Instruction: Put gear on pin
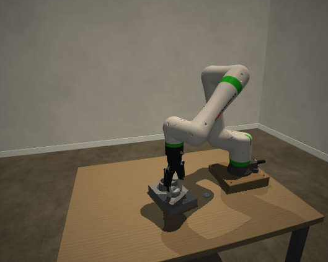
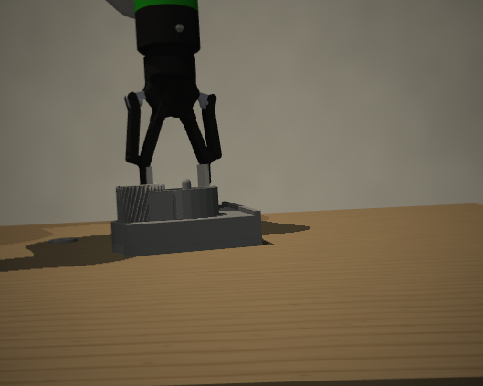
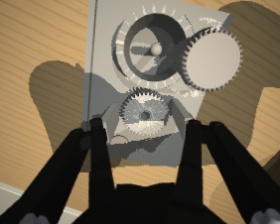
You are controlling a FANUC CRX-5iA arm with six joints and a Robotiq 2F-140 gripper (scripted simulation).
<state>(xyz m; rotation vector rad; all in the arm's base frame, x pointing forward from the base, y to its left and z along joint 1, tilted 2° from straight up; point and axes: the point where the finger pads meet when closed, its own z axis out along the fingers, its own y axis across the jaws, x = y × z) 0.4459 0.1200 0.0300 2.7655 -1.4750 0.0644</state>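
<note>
My hand is 20 mm above the gear.
</note>
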